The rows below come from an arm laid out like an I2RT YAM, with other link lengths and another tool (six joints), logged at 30 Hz.
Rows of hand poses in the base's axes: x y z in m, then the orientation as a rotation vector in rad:
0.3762, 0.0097, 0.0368, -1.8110, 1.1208, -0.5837
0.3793, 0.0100, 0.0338, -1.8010, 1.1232, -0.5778
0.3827, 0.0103, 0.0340, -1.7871, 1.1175, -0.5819
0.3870, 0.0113, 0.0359, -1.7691, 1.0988, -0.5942
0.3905, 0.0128, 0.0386, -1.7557, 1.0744, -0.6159
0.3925, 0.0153, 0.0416, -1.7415, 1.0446, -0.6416
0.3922, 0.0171, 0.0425, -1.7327, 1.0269, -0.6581
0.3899, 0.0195, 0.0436, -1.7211, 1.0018, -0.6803
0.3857, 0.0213, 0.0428, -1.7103, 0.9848, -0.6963
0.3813, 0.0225, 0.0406, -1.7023, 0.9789, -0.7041
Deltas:
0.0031, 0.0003, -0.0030, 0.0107, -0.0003, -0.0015
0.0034, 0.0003, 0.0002, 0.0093, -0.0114, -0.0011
0.0043, 0.0010, 0.0019, 0.0093, -0.0244, 0.0033
0.0035, 0.0015, 0.0027, 0.0010, -0.0302, 0.0041
0.0020, 0.0025, 0.0030, -0.0005, -0.0355, 0.0057
-0.0003, 0.0018, 0.0009, -0.0009, -0.0219, 0.0027
-0.0023, 0.0024, 0.0011, -0.0016, -0.0300, 0.0044
-0.0042, 0.0018, -0.0008, 0.0006, -0.0221, 0.0020
-0.0044, 0.0012, -0.0022, 0.0025, -0.0108, -0.0012

